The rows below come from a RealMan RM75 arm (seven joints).
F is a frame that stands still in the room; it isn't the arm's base.
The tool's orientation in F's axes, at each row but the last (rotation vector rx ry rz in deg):
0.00 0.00 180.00
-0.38 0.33 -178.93
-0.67 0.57 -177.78
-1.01 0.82 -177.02
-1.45 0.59 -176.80
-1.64 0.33 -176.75
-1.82 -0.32 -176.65
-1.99 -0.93 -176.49
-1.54 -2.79 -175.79
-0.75 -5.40 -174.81
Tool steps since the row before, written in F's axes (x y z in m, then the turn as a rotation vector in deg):
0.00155 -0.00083 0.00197 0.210 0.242 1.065
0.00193 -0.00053 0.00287 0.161 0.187 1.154
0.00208 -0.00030 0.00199 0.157 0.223 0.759
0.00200 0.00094 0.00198 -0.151 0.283 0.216
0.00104 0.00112 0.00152 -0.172 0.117 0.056
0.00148 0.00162 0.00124 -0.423 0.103 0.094
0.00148 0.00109 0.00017 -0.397 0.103 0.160
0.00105 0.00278 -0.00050 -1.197 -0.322 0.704
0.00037 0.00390 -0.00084 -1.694 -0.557 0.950
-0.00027 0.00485 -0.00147 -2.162 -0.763 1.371
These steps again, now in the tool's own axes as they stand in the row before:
-0.00155 0.00083 0.00197 -0.210 -0.242 1.065
-0.00191 0.00056 0.00288 -0.160 -0.188 1.154
-0.00205 0.00037 0.00201 -0.160 -0.222 0.759
-0.00202 -0.00085 0.00199 0.138 -0.292 0.212
-0.00108 -0.00107 0.00153 0.166 -0.127 0.052
-0.00155 -0.00154 0.00126 0.418 -0.127 0.086
-0.00154 -0.00100 0.00020 0.394 -0.125 0.152
-0.00123 -0.00272 -0.00045 1.230 0.255 0.674
-0.00067 -0.00389 -0.00071 1.747 0.461 0.904
-0.00018 -0.00494 -0.00117 2.236 0.650 1.308

